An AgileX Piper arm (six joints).
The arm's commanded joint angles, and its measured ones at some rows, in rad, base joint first. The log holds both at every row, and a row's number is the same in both.
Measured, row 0:
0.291 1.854 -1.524 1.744 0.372 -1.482
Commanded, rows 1 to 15:
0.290 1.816 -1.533 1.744 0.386 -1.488
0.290 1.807 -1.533 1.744 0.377 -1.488
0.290 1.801 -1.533 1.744 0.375 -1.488
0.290 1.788 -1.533 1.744 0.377 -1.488
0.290 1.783 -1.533 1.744 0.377 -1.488
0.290 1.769 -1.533 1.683 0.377 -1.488
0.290 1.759 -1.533 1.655 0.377 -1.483
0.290 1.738 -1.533 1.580 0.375 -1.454
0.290 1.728 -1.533 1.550 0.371 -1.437
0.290 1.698 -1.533 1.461 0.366 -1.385
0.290 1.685 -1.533 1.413 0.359 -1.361
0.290 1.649 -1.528 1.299 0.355 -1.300
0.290 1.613 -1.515 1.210 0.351 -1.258
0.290 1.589 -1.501 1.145 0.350 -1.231
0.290 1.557 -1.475 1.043 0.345 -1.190
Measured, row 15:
0.291 1.644 -1.523 1.287 0.356 -1.297
